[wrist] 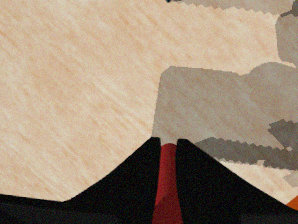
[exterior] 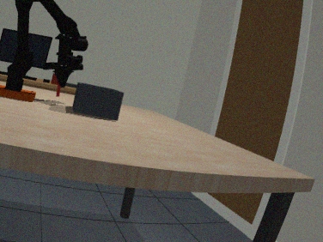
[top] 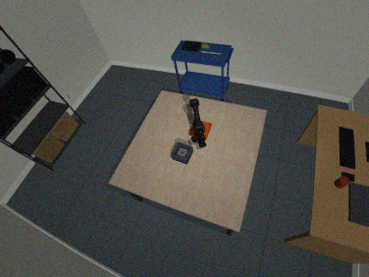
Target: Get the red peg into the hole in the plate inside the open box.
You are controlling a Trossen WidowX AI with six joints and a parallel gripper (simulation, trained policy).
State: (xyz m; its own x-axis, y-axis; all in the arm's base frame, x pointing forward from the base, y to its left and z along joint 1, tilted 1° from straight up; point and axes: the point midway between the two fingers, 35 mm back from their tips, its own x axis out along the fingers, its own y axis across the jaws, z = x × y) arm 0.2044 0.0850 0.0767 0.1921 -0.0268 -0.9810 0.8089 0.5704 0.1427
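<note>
The red peg lies 20 mm to the left of my gripper tip and 10 mm behind it. Also, from my gripper tip: grey plate (140 mm to the right, 120 mm ahead, 20 mm below); then grey box (140 mm to the right, 120 mm ahead, 40 mm below).
</note>
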